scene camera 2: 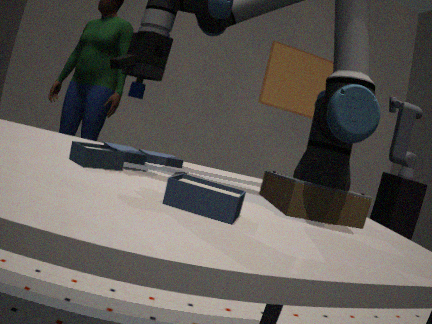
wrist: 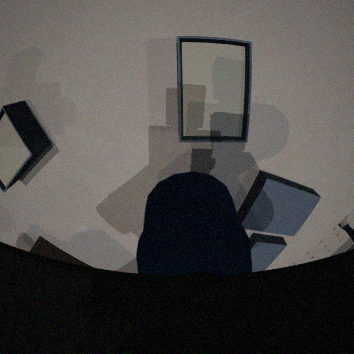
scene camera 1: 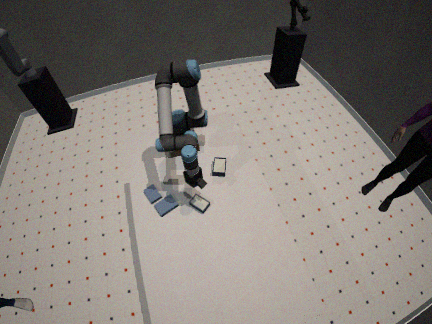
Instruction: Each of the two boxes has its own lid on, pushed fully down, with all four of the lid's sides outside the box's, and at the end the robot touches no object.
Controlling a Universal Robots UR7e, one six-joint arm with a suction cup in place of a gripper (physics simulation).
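Frame: origin at the arm's base, x ahead, y left, z up, level; metres.
Seen in the pictures: hand at its tool point: (scene camera 2: 135,97) (wrist: 189,211); arm's base at its link origin: (scene camera 2: 321,184).
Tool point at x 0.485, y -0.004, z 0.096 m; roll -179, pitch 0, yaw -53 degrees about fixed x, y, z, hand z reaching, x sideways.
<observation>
Offsets run from my tool point to a thing's top centre.
One open blue box @(dx +0.057, dy +0.002, dz -0.127 m) (scene camera 1: 206,208) (scene camera 2: 100,159) (wrist: 248,95) stands upright with its pale inside floor showing. The other open box @(dx -0.177, dy +0.200, dz -0.122 m) (scene camera 1: 219,174) (scene camera 2: 202,200) (wrist: 30,125) stands nearer the robot base. A larger blue lid @(dx +0.011, dy -0.210, dz -0.143 m) (scene camera 1: 166,205) (scene camera 2: 125,148) (wrist: 287,207) lies flat, closed side up, beside the first box. A smaller lid @(dx -0.098, dy -0.289, dz -0.146 m) (scene camera 1: 152,194) (scene camera 2: 162,156) (wrist: 266,254) lies behind it, partly hidden in the wrist view. My suction gripper (scene camera 2: 137,90) (wrist: 195,225) is open, carries nothing and hangs high above the table, short of the first box in the wrist view. Its cup is hidden in scene camera 1.
The brown base block (scene camera 2: 327,205) (wrist: 57,252) stands under the arm, near the second box. The table's edge (scene camera 2: 200,262) runs along the front in scene camera 2. Two dark pedestals (scene camera 1: 50,100) (scene camera 1: 287,55) with other arms and several people stand around the area.
</observation>
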